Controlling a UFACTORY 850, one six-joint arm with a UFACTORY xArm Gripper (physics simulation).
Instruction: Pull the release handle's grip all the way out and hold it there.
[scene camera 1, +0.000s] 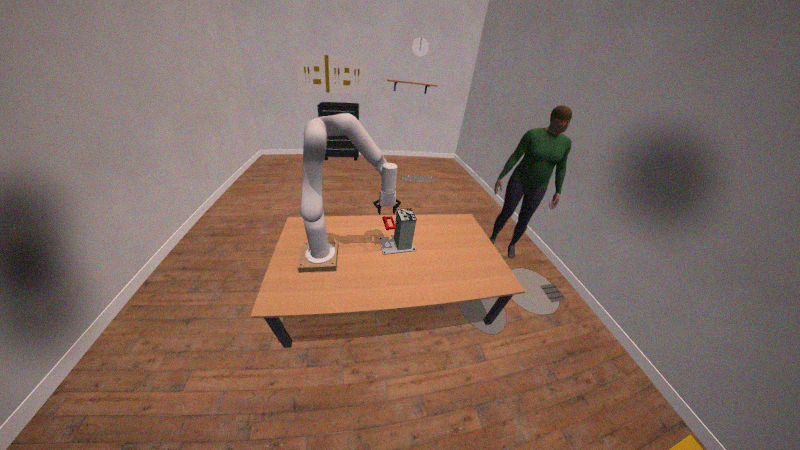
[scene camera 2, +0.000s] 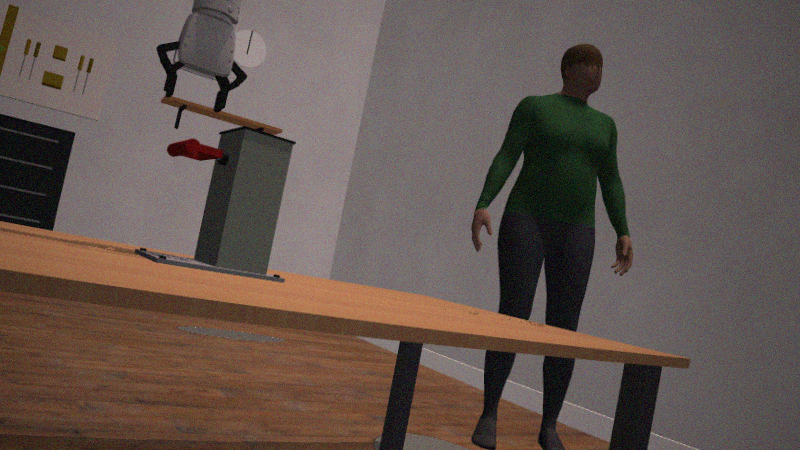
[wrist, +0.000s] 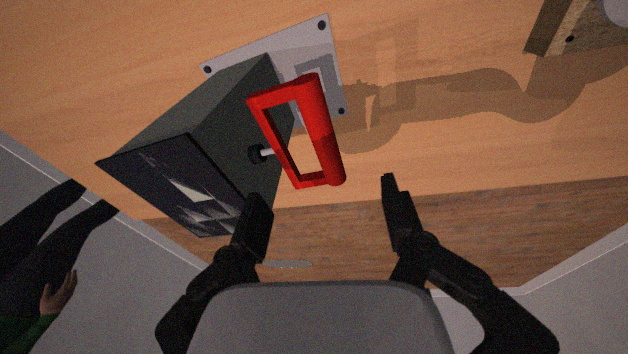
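Note:
The release handle's red rectangular grip (scene camera 1: 385, 223) (scene camera 2: 193, 149) (wrist: 320, 130) sticks out sideways near the top of a grey-green box-shaped housing (scene camera 1: 405, 237) (scene camera 2: 248, 195) (wrist: 225, 115). In the wrist view a short stretch of pale rod (wrist: 266, 151) shows between the grip and the black collar (wrist: 257, 153). The housing stands upright on a grey base plate (wrist: 295, 42). My gripper (scene camera 1: 387, 211) (scene camera 2: 194, 102) (wrist: 320, 196) is open and empty, pointing down above the grip, apart from it in the second scene view. The wrist view shows the housing's top beside the left finger.
The wooden table (scene camera 1: 447, 268) (scene camera 2: 346, 307) carries the arm's square base board (scene camera 1: 317, 266) to the left of the housing. A person in green (scene camera 1: 539, 159) (scene camera 2: 551, 167) stands beyond the table's right side. A wall shelf (scene camera 1: 412, 82) and dark drawer cabinet (scene camera 1: 342, 146) are in the background.

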